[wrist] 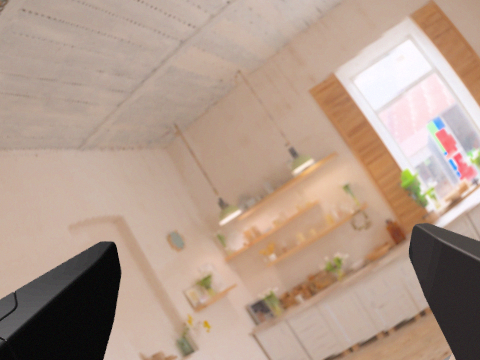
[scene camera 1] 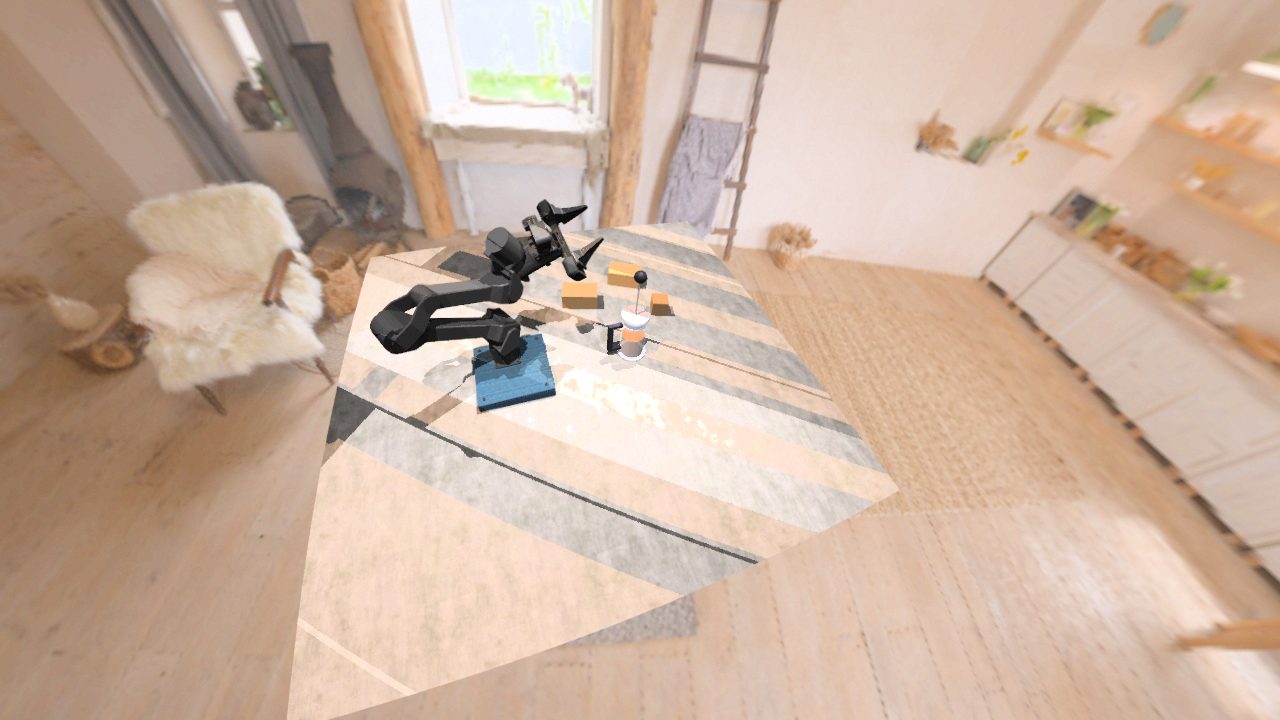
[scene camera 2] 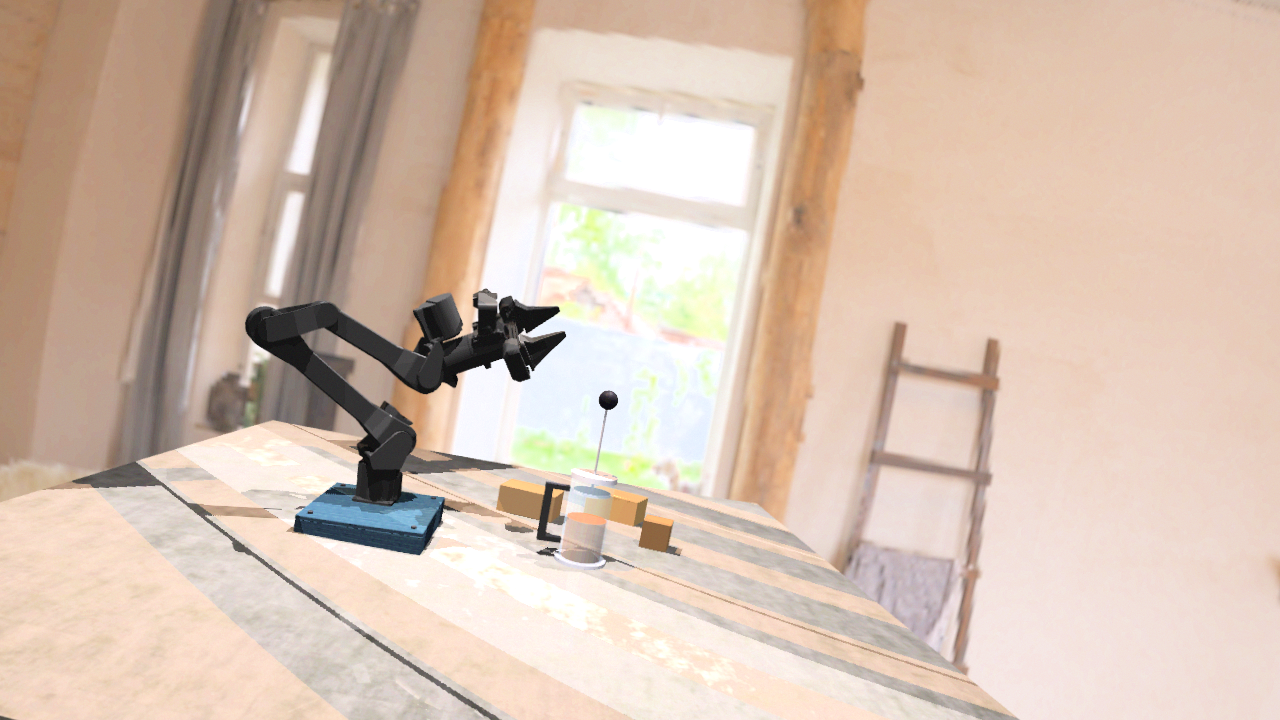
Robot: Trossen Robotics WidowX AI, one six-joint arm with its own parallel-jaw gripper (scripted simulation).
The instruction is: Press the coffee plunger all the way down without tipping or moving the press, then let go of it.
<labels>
my gripper: wrist; scene camera 1 595, 222; scene camera 2
coffee press: scene camera 1; scene camera 2; not seen in the wrist view (out of frame)
same spot on coffee press: (scene camera 1: 635, 318) = (scene camera 2: 591, 475)
same spot on my gripper: (wrist: 75, 303) = (scene camera 2: 542, 311)
</labels>
